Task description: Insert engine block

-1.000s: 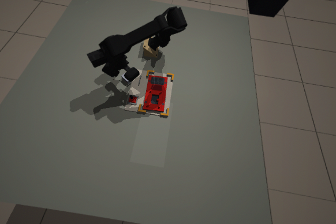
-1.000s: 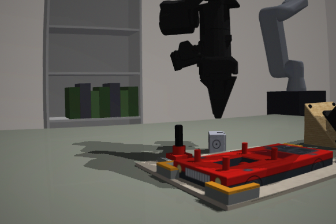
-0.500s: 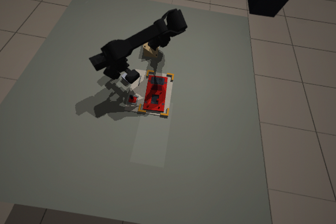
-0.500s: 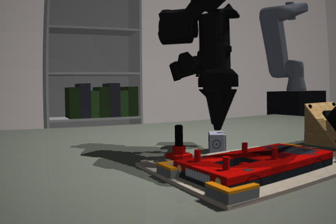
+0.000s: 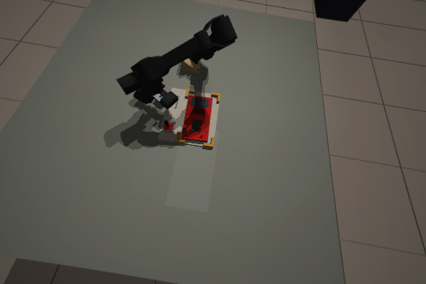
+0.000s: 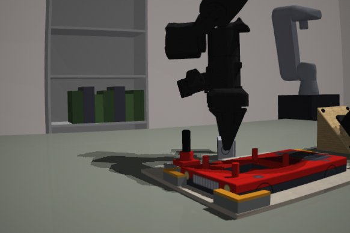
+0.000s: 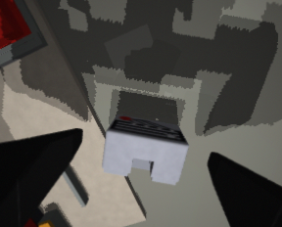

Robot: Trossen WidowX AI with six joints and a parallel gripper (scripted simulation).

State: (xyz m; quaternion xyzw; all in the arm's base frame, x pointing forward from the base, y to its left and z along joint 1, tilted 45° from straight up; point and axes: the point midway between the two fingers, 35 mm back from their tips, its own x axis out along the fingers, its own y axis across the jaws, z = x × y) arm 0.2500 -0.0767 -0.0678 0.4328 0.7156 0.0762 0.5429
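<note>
Right now the grey engine block is right at my gripper tip.
</note>
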